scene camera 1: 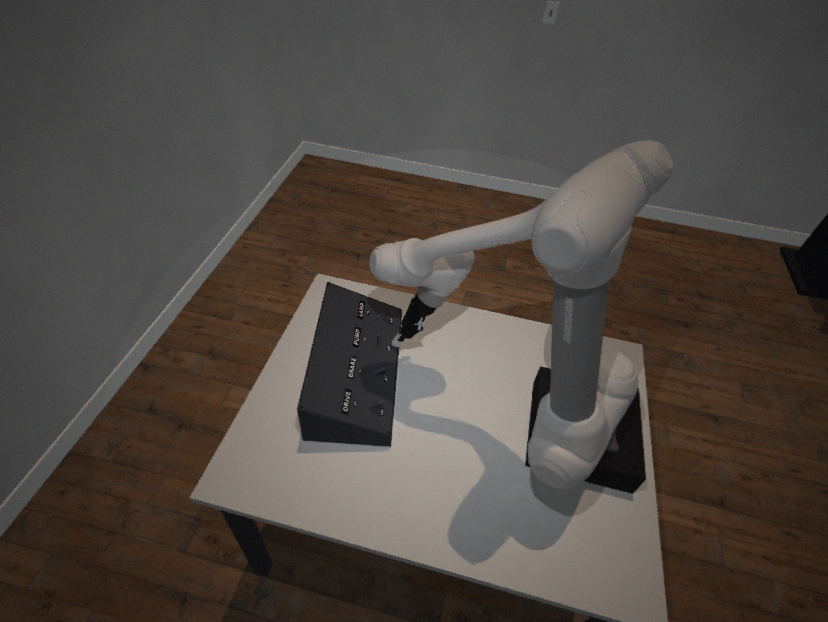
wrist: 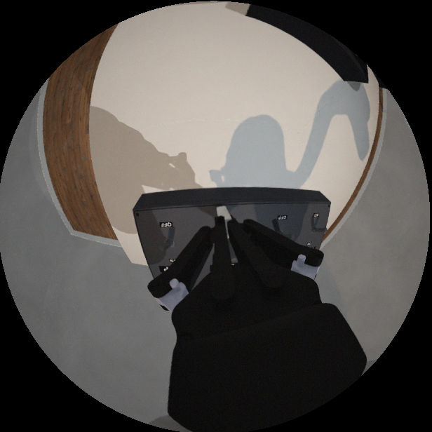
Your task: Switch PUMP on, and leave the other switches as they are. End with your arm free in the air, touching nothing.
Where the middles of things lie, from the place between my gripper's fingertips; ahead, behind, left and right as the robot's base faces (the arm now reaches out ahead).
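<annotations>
My gripper: 100 mm to the right of the dark sloped switch panel (scene camera 1: 339, 385), 110 mm short of it.
</annotations>
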